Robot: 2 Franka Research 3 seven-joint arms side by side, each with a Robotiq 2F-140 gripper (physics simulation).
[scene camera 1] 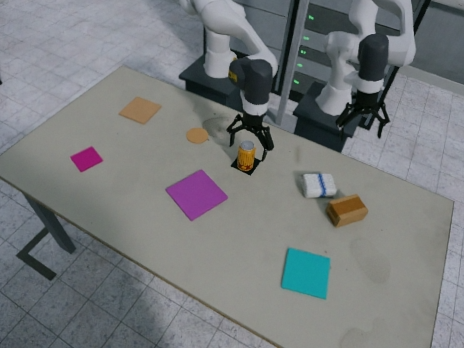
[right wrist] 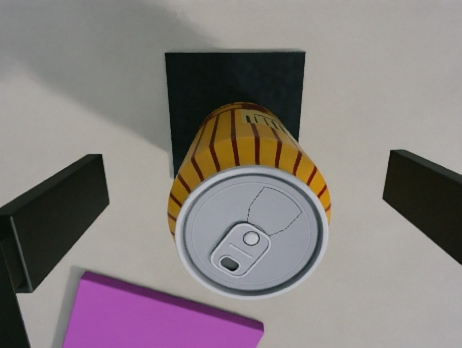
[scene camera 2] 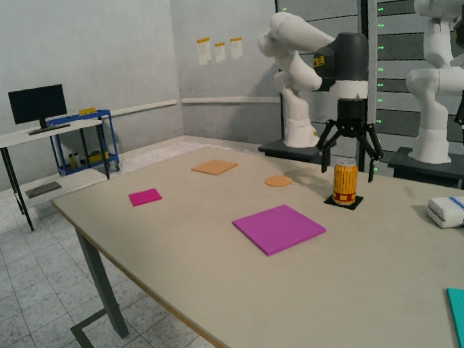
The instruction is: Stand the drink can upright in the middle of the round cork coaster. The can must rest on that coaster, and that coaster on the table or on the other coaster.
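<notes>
The orange-yellow drink can [scene camera 1: 246,159] [scene camera 2: 345,185] [right wrist: 250,150] stands upright on a black square coaster [scene camera 1: 235,164] [scene camera 2: 357,202] [right wrist: 235,75]. The round cork coaster [scene camera 1: 197,135] [scene camera 2: 278,181] lies flat on the table, to the left of the can and farther back in both scene views. My right gripper [scene camera 1: 248,150] [scene camera 2: 348,175] [right wrist: 246,177] is open and points down, its fingertips on either side of the can's upper part with gaps between. My left gripper [scene camera 1: 361,134] is open and empty, beyond the table's back edge.
A purple square [scene camera 1: 196,194] [scene camera 2: 279,229] [right wrist: 160,315], a tan square [scene camera 1: 140,110] [scene camera 2: 215,167], a magenta square [scene camera 1: 86,158] [scene camera 2: 145,197] and a teal square [scene camera 1: 306,273] lie flat. A white blue-striped bundle [scene camera 1: 319,185] [scene camera 2: 447,211] and a brown block [scene camera 1: 347,210] lie right of the can.
</notes>
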